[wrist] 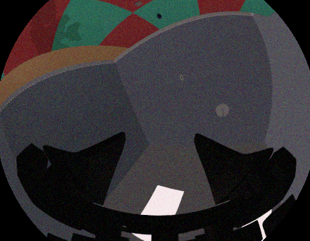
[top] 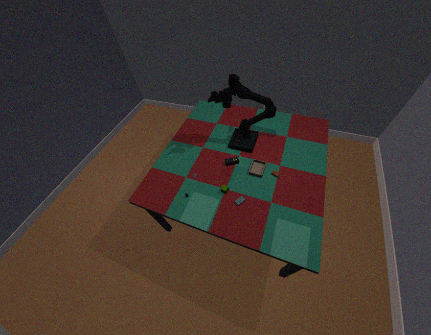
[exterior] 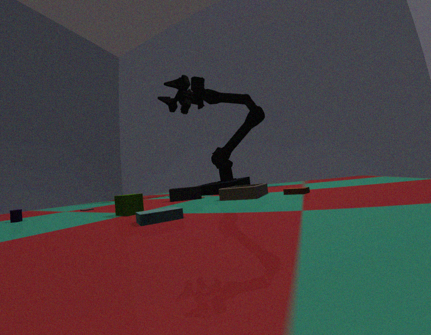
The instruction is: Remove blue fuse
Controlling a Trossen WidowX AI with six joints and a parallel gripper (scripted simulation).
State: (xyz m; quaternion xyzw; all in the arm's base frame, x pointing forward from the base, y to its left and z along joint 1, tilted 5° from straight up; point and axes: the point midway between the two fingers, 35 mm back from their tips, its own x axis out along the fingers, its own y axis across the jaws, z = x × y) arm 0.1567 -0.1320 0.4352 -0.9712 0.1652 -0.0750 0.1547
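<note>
Right now the blue fuse is 8 cm ahead of my gripper tip, 15 cm to the left of it and 44 cm below it. Round my gripper tip: green cube 32 cm ahead, 23 cm to the left, 45 cm below; then small grey piece 30 cm ahead, 4 cm to the right, 47 cm below; then tan tray 5 cm ahead, 37 cm to the left, 46 cm below.
</note>
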